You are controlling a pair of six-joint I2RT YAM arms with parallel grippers.
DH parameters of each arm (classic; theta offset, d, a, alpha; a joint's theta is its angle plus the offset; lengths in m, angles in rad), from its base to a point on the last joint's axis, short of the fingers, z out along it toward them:
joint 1: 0 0.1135 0.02 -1.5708
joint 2: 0 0 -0.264 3.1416
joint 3: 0.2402 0 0.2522 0
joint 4: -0.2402 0 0.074 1.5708
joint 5: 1.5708 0 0 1.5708
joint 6: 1.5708 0.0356 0 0
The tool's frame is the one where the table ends.
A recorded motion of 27 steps. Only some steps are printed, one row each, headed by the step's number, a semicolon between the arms.
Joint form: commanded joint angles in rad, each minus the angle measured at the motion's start. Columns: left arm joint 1, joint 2, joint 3, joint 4, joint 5, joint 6; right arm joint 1, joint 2, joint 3, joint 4, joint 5, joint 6.
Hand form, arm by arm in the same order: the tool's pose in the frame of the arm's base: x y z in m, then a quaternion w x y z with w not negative. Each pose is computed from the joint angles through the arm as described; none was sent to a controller.
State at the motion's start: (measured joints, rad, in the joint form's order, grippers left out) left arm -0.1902 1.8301 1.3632 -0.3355 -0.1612 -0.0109; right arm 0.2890 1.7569 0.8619 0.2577 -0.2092 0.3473
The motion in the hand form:
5: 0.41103 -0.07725 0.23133 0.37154 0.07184 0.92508 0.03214; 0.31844 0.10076 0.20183 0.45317 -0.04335 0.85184 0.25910
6: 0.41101 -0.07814 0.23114 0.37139 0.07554 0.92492 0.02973; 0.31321 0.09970 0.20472 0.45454 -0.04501 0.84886 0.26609
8: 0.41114 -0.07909 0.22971 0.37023 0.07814 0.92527 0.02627; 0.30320 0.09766 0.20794 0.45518 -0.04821 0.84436 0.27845
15: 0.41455 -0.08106 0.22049 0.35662 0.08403 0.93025 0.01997; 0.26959 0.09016 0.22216 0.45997 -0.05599 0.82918 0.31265
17: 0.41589 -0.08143 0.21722 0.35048 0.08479 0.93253 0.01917; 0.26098 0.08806 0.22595 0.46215 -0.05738 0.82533 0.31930
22: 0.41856 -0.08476 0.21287 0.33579 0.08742 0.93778 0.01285; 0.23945 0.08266 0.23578 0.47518 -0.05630 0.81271 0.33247
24: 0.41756 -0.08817 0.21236 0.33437 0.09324 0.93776 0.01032; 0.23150 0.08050 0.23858 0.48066 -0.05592 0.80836 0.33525
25: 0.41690 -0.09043 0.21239 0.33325 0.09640 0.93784 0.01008; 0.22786 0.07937 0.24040 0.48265 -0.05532 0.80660 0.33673
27: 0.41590 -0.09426 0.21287 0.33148 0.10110 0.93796 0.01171; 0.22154 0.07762 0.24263 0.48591 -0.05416 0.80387 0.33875
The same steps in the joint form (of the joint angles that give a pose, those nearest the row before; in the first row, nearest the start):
5: -0.0077 0.0379 0.0450 -0.0219 0.0187 0.0245; -0.0098 -0.1900 -0.0521 0.0094 -0.0492 -0.0142
6: -0.0092 0.0384 0.0450 -0.0212 0.0249 0.0285; -0.0098 -0.2159 -0.0689 0.0100 -0.0616 -0.0091
8: -0.0108 0.0412 0.0435 -0.0190 0.0323 0.0293; -0.0098 -0.2614 -0.1034 0.0127 -0.0848 -0.0003
15: -0.0123 0.0695 0.0523 -0.0279 0.0491 0.0310; -0.0098 -0.4308 -0.2002 -0.0121 -0.1455 0.0289
17: -0.0123 0.0807 0.0580 -0.0353 0.0521 0.0303; -0.0098 -0.4770 -0.2217 -0.0241 -0.1564 0.0353
22: -0.0176 0.1042 0.0815 -0.0660 0.0645 0.0232; -0.0082 -0.5985 -0.2744 -0.0464 -0.1666 0.0569
24: -0.0256 0.1043 0.0803 -0.0675 0.0683 0.0260; -0.0077 -0.6440 -0.2939 -0.0561 -0.1666 0.0622
25: -0.0312 0.1043 0.0811 -0.0708 0.0676 0.0272; -0.0081 -0.6660 -0.3003 -0.0653 -0.1673 0.0653
27: -0.0409 0.1044 0.0844 -0.0784 0.0619 0.0291; -0.0077 -0.7031 -0.3131 -0.0791 -0.1667 0.0706

